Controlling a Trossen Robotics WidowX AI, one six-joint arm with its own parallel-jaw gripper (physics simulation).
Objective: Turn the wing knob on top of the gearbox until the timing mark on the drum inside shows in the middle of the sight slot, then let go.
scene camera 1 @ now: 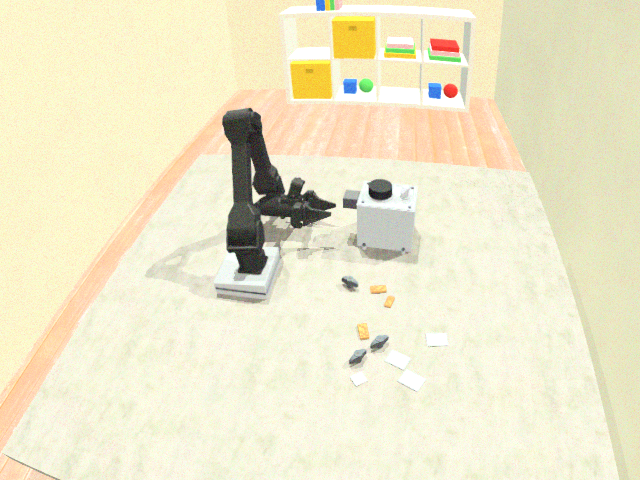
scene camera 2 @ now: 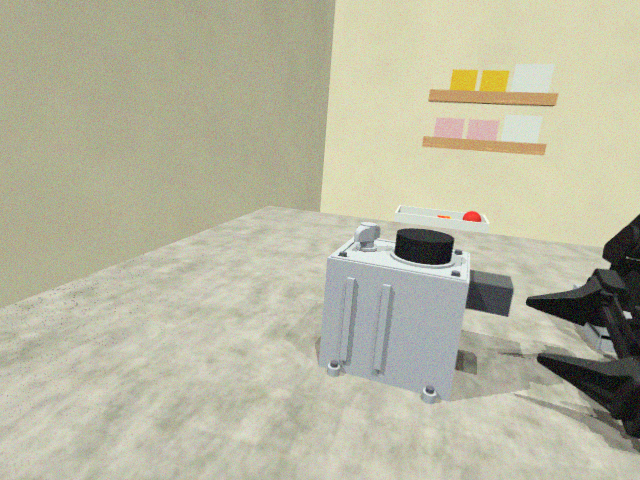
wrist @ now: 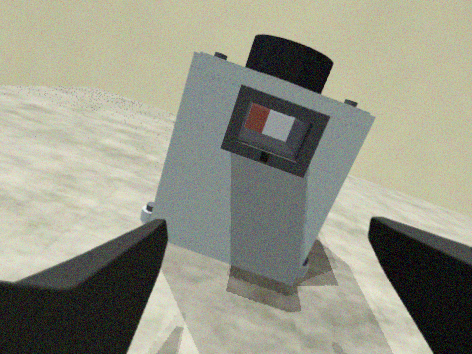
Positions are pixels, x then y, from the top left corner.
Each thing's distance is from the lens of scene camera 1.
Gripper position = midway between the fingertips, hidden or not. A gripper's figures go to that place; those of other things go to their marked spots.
gripper (scene camera 1: pixel 333 209): 1.20 m
grey gearbox (scene camera 1: pixel 384 220): 1.12 m
